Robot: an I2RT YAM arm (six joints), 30 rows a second.
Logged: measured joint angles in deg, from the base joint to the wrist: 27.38 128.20 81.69 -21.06 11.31 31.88; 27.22 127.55 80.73 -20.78 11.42 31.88; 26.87 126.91 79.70 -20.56 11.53 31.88; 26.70 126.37 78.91 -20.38 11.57 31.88; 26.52 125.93 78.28 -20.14 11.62 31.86; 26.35 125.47 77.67 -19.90 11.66 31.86; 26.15 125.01 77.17 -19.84 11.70 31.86; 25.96 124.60 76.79 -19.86 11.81 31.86; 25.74 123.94 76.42 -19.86 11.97 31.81; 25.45 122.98 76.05 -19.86 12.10 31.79; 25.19 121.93 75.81 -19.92 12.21 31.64; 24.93 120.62 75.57 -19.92 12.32 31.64; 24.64 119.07 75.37 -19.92 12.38 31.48; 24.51 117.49 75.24 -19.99 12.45 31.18; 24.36 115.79 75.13 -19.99 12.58 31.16; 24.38 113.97 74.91 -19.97 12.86 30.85; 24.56 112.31 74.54 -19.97 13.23 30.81; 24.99 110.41 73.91 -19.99 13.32 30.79; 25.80 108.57 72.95 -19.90 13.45 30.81; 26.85 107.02 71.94 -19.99 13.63 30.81; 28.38 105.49 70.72 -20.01 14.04 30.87; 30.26 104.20 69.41 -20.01 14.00 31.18; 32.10 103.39 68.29 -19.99 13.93 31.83
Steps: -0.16 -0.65 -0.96 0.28 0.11 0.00; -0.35 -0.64 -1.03 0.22 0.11 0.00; -0.17 -0.54 -0.79 0.18 0.04 0.00; -0.18 -0.44 -0.63 0.24 0.05 -0.02; -0.17 -0.46 -0.61 0.24 0.04 0.00; -0.20 -0.46 -0.50 0.06 0.04 0.00; -0.19 -0.41 -0.38 -0.02 0.11 0.00; -0.22 -0.66 -0.37 0.00 0.16 -0.05; -0.29 -0.96 -0.37 0.00 0.13 -0.02; -0.26 -1.05 -0.24 -0.06 0.11 -0.15; -0.26 -1.31 -0.24 0.00 0.11 0.00; -0.29 -1.55 -0.20 0.00 0.06 -0.16; -0.13 -1.58 -0.13 -0.07 0.07 -0.30; -0.15 -1.70 -0.11 0.00 0.13 -0.02; 0.02 -1.82 -0.22 0.02 0.28 -0.31; 0.18 -1.66 -0.37 0.00 0.37 -0.04; 0.43 -1.90 -0.63 -0.02 0.09 -0.02; 0.81 -1.84 -0.96 0.09 0.13 0.02; 1.05 -1.55 -1.01 -0.09 0.18 0.00; 1.53 -1.53 -1.22 -0.02 0.41 0.06; 1.88 -1.29 -1.31 0.00 -0.04 0.31; 1.84 -0.81 -1.12 0.02 -0.07 0.65
